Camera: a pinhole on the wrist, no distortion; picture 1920 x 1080 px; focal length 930.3 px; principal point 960.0 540.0 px. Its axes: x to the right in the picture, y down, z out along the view. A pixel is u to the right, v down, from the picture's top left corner.
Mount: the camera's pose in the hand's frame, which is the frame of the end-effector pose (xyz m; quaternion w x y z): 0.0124 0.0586 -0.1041 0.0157 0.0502 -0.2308 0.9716
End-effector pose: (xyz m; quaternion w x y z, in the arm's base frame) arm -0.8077 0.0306 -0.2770 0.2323 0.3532 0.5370 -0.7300
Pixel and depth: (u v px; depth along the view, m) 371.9 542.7 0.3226
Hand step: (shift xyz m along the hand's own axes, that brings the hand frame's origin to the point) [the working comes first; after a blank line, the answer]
In the camera's frame: -0.2039 0.0009 0.3226

0.2443 -0.0889 0.1607
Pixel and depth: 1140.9 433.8 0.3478
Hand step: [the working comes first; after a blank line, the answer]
In the camera's frame: 0.0676 -0.0397 0.3478

-0.0213 -0.0620 0.2297
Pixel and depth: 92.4 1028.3 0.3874
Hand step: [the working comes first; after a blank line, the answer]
In the camera's frame: -0.3613 0.2033 0.3874

0.3958 -0.3000 0.1113
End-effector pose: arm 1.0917 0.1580 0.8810 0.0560 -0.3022 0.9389 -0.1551
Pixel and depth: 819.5 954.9 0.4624
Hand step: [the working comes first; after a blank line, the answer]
In the camera's frame: -0.0698 0.2062 0.4624

0.1125 -0.3342 0.2072
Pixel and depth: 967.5 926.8 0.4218
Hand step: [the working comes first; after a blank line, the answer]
In the camera's frame: 0.0034 0.1754 0.4218

0.0377 -0.2878 0.1926
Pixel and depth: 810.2 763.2 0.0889
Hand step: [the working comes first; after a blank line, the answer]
In the camera's frame: -0.0143 0.0213 0.0889

0.0335 -0.0006 -0.0362
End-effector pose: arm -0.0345 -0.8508 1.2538 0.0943 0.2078 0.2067 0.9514
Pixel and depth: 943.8 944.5 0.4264
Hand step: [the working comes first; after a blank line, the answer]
In the camera's frame: -0.0074 0.1854 0.4264

0.0483 -0.2989 0.1911
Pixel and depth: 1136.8 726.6 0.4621
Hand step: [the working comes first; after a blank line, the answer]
In the camera's frame: 0.0878 0.0927 0.4621

-0.0382 -0.2315 0.2742
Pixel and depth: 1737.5 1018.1 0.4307
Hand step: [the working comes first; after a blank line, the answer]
In the camera's frame: 0.3600 0.2213 0.4307

-0.3186 -0.3303 0.2173
